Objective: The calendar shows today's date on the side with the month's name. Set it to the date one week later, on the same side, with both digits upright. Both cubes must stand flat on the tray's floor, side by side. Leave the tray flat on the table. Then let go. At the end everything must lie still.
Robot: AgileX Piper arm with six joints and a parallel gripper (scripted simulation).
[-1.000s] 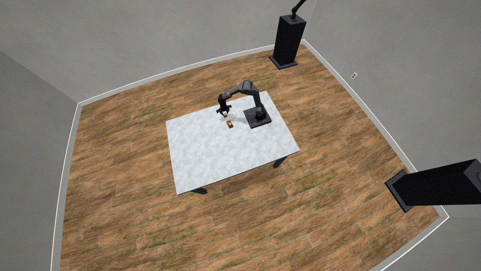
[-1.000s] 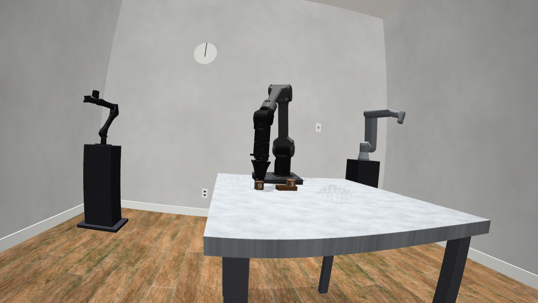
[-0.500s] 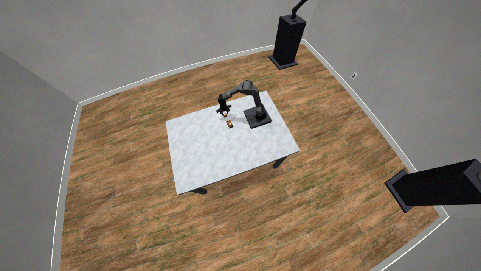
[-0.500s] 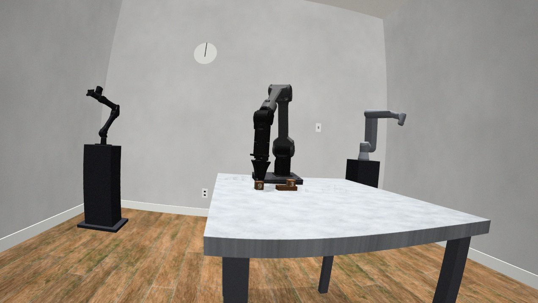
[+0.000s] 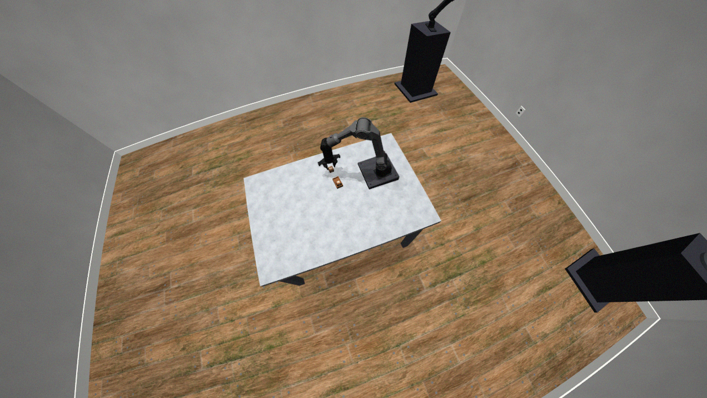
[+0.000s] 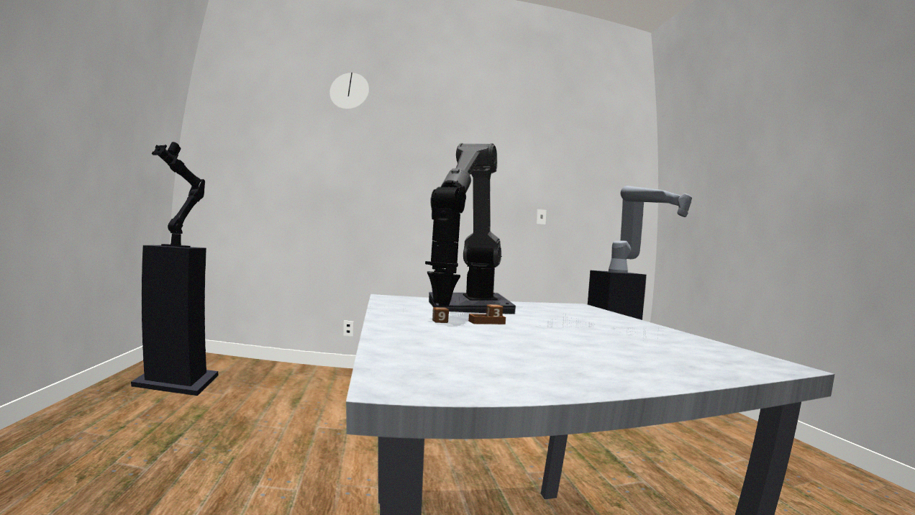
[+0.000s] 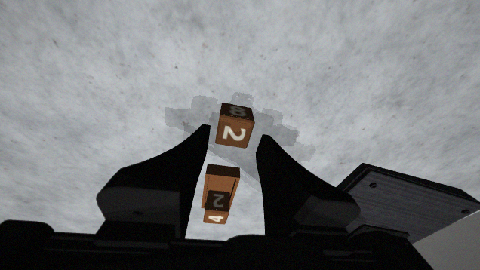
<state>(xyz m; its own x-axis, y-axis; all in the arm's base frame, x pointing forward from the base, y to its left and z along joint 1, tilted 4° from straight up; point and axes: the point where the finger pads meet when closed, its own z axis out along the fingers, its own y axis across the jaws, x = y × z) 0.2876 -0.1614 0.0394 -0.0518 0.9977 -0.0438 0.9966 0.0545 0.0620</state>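
Now: the brown cube 1 cm behind my hand, 12 cm to the left of it and 2 cm below it. The rest, counted from my hand: tray 1 cm behind, 11 cm to the left, 3 cm below.
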